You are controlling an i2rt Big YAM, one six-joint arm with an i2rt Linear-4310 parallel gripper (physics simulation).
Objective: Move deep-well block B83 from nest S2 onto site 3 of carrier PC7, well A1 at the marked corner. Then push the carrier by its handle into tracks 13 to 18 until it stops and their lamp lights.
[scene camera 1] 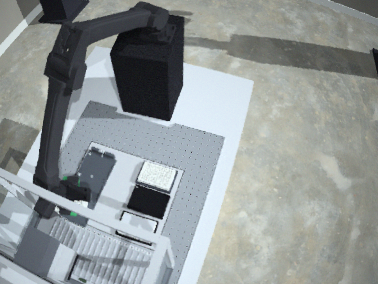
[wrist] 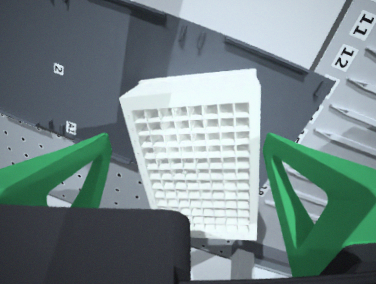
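Note:
My gripper (scene camera 1: pixel 75 196) (wrist: pixel 187 141) is open, with its green fingers apart on either side of a white deep-well block (wrist: pixel 200 165), clear of its sides. The block is over the track end of the dark carrier (scene camera 1: pixel 98 172) (wrist: pixel 95 65), turned at an angle to the carrier's edges. Whether it sits flat cannot be told, and its label is not readable. In the scene view the gripper and a rail mostly hide the block. Carrier marks "2" and "A1" show at left in the wrist view. The ribbed tracks (scene camera 1: pixel 107 245) (wrist: pixel 360 112) adjoin the carrier; labels 11 and 12 are readable.
Right of the carrier, a white well block (scene camera 1: pixel 157 175), a black nest (scene camera 1: pixel 148 201) and a framed white nest (scene camera 1: pixel 138 224) stand in a row. A pale rail (scene camera 1: pixel 110 218) crosses above the tracks. A tall black box (scene camera 1: pixel 147 80) stands at the back on the white table.

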